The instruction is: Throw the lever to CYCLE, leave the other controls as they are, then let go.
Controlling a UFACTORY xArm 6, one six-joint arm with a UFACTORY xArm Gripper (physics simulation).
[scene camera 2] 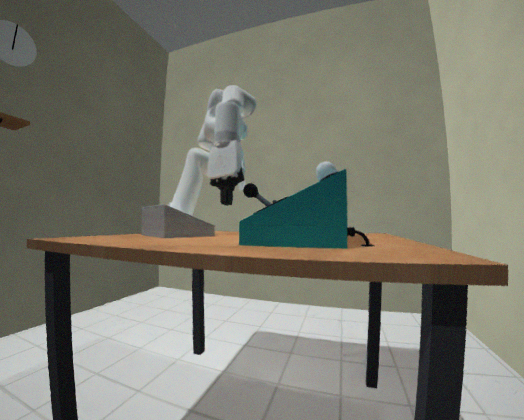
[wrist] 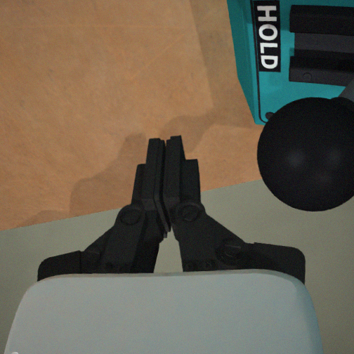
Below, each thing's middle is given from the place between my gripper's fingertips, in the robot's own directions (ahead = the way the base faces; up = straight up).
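Labels:
The teal console (scene camera 2: 316,217) is 18 cm to the left of my hand and 24 cm ahead of it.

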